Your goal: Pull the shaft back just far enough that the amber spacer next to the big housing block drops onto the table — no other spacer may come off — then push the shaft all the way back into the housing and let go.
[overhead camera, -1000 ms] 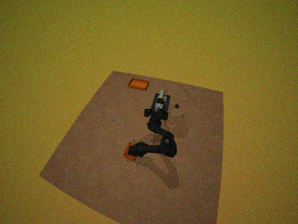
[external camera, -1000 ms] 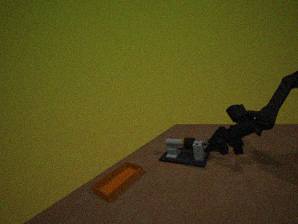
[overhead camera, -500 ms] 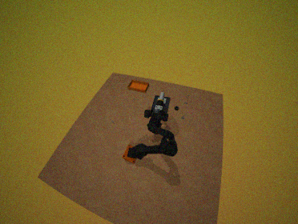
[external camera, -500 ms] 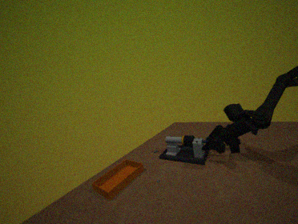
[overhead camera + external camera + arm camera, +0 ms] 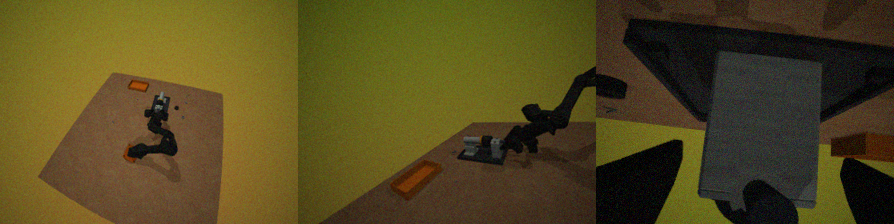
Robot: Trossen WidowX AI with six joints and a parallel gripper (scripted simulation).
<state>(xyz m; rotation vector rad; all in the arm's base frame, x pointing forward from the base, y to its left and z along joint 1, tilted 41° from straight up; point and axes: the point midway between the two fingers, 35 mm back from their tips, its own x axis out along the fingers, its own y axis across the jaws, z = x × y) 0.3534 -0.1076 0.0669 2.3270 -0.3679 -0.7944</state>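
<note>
Right now my gripper tip is 100 mm short of the amber spacer, 10 mm to the left of it and 20 mm below it. From my gripper tip the other things lie so: orange tray (330 mm ahead, 260 mm to the left, 50 mm below); then dark disc (100 mm ahead, 160 mm to the right, 50 mm below).
</note>
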